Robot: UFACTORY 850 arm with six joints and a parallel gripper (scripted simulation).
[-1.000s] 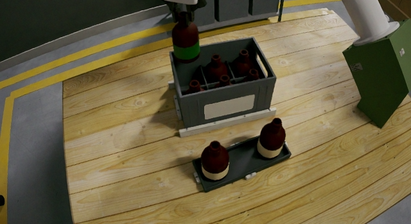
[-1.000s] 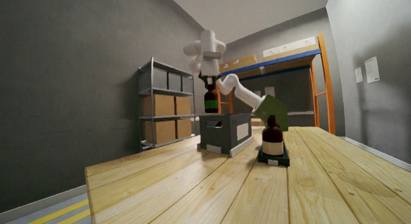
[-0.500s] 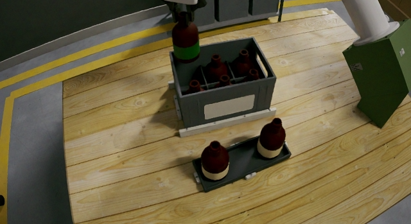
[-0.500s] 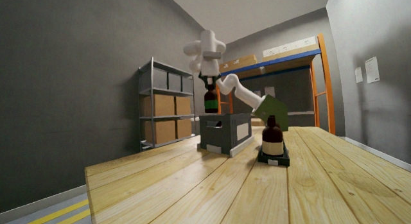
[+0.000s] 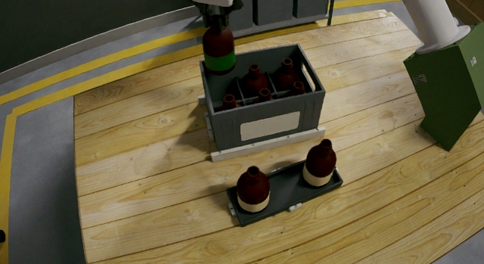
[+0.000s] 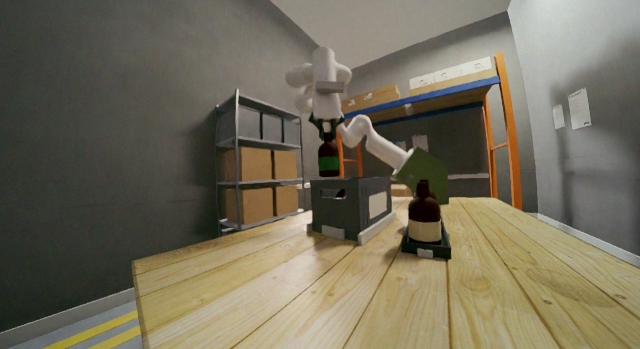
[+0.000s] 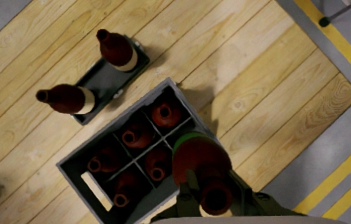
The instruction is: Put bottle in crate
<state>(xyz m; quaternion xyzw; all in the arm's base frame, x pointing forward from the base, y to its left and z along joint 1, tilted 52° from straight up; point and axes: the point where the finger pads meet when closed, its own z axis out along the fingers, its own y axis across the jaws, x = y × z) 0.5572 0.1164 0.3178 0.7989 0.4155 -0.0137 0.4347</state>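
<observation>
Right now the bottle is 70 mm below my hand. Also, from my hand: crate 80 mm behind, 50 mm to the left, 250 mm below; then dark tray 60 mm behind, 280 mm to the left, 320 mm below.
</observation>
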